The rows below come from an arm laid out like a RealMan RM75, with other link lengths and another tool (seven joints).
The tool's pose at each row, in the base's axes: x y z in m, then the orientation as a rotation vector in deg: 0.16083, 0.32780, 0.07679, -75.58, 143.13, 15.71; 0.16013, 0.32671, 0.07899, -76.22, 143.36, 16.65; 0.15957, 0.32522, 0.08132, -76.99, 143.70, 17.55; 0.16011, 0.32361, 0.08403, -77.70, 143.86, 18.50; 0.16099, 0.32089, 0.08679, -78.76, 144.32, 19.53; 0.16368, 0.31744, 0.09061, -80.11, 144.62, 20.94; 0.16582, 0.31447, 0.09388, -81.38, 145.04, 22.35; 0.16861, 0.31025, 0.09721, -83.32, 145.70, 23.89; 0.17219, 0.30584, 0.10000, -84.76, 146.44, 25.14; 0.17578, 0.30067, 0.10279, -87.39, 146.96, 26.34; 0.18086, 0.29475, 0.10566, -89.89, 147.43, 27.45
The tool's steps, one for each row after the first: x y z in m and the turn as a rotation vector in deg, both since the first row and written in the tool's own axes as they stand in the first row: 0.00044, 0.00003, -0.00251, -0.87, 0.23, -0.16; 0.00107, -0.00028, -0.00525, -1.78, 0.63, -0.36; 0.00107, -0.00155, -0.00818, -2.65, 0.85, -0.58; 0.00173, -0.00373, -0.01144, -3.76, 1.45, -0.87; 0.00162, -0.00778, -0.01560, -5.16, 1.99, -1.34; 0.00162, -0.01113, -0.01919, -6.56, 2.60, -1.70; 0.00222, -0.01571, -0.02311, -8.31, 3.70, -2.31; 0.00274, -0.02106, -0.02644, -9.73, 4.70, -2.64; 0.00383, -0.02685, -0.02999, -11.41, 6.12, -3.68; 0.00468, -0.03430, -0.03360, -12.98, 7.48, -4.65
